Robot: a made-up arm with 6 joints. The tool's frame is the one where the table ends. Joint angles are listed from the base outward.
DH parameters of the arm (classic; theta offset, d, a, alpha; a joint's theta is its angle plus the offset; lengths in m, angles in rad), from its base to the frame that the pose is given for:
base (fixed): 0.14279 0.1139 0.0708 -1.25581
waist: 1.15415 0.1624 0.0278 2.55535
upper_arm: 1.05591 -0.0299 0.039 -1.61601
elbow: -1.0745 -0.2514 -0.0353 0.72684
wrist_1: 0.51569 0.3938 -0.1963 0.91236
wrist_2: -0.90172 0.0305 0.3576 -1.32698
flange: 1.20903 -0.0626 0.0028 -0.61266
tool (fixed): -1.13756 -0.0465 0 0
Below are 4 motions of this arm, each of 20 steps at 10 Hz.
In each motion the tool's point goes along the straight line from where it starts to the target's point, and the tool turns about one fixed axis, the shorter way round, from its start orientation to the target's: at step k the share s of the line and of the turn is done. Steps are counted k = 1, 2, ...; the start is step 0. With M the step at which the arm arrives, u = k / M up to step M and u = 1 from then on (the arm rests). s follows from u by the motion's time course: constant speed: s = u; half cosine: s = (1 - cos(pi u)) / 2; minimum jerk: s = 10 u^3 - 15 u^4 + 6 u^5.
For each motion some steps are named. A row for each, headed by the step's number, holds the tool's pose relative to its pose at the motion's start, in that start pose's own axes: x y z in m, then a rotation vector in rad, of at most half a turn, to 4 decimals.
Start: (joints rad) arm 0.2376 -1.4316 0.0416 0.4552 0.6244 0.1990
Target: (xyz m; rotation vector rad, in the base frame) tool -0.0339 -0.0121 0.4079 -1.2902 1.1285 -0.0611
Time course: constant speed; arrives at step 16
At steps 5, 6, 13, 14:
5: -0.0914 0.0429 0.0448 -0.0908 0.3145 -0.2920
6: -0.1097 0.0515 0.0538 -0.1089 0.3775 -0.3505
13: -0.2377 0.1115 0.1165 -0.2360 0.8178 -0.7593
14: -0.2560 0.1201 0.1255 -0.2542 0.8807 -0.8177

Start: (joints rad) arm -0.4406 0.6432 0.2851 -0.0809 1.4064 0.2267
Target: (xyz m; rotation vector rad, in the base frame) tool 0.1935 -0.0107 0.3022 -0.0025 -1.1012 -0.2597
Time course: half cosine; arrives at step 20
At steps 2, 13, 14, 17, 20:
2: -0.0030 0.0008 -0.0044 -0.0112 0.0313 -0.0007
13: -0.0900 0.0225 -0.1318 -0.3339 0.9310 -0.0200
14: -0.0983 0.0246 -0.1440 -0.3646 1.0167 -0.0219
17: -0.1171 0.0293 -0.1715 -0.4343 1.2108 -0.0260
20: -0.1239 0.0310 -0.1813 -0.4593 1.2806 -0.0275

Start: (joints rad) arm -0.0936 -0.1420 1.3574 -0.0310 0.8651 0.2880
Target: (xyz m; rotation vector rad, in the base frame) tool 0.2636 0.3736 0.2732 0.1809 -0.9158 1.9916
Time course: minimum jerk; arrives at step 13
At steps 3, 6, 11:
3: 0.0173 0.0041 -0.0001 -0.0131 0.0121 0.0503
6: 0.0877 0.0209 -0.0004 -0.0666 0.0616 0.2556
11: 0.1989 0.0474 -0.0009 -0.1511 0.1398 0.5799

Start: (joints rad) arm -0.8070 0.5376 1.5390 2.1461 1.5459 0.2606
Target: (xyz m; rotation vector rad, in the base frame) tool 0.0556 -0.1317 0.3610 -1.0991 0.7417 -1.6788
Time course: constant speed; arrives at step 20
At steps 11, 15, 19, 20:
11: -0.0380 -0.0092 0.0492 -0.4430 0.0217 -0.1907
15: -0.0518 -0.0125 0.0670 -0.6040 0.0297 -0.2601
19: -0.0656 -0.0158 0.0849 -0.7651 0.0376 -0.3295
20: -0.0691 -0.0166 0.0894 -0.8054 0.0395 -0.3468

